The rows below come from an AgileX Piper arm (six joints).
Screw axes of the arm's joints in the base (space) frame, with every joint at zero. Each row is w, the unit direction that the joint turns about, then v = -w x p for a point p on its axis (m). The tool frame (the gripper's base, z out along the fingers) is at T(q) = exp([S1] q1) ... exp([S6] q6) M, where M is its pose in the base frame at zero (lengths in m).
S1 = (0, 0, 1, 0.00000, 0.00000, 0.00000)
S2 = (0, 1, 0, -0.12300, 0.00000, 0.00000)
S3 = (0, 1, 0, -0.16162, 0.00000, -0.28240)
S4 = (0.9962, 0, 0.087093, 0.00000, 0.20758, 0.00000)
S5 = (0, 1, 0, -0.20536, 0.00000, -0.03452)
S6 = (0.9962, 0, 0.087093, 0.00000, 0.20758, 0.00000)
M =
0.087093 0 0.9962 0.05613
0 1 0 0.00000
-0.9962 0 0.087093 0.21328
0 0 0 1
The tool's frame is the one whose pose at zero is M.
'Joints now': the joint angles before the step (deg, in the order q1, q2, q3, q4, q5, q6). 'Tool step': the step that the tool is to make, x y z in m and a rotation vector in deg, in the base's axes. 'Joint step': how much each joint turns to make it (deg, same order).
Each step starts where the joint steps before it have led.
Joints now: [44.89, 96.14, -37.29, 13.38, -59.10, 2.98]
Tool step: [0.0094, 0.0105, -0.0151, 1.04, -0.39, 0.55]
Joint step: [0.00, 5.25, -2.01, -1.08, -4.00, 1.85]
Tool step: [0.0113, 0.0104, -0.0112, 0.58, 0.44, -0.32]
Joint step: [0.00, 4.29, -3.03, 0.30, -1.24, 0.81]
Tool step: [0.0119, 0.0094, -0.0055, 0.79, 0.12, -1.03]
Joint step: [-0.01, 3.21, -3.50, 1.18, -0.18, 0.06]
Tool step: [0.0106, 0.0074, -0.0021, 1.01, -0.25, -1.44]
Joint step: [0.01, 2.38, -3.22, 1.66, -0.12, -0.33]
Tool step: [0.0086, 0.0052, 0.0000, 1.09, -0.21, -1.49]
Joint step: [0.00, 1.61, -2.65, 1.74, 0.04, -0.35]
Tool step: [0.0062, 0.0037, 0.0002, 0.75, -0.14, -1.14]
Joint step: [0.01, 1.12, -1.96, 1.36, 0.11, -0.38]
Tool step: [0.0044, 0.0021, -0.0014, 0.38, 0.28, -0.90]
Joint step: [-0.03, 0.89, -1.27, 1.08, 0.26, -0.23]
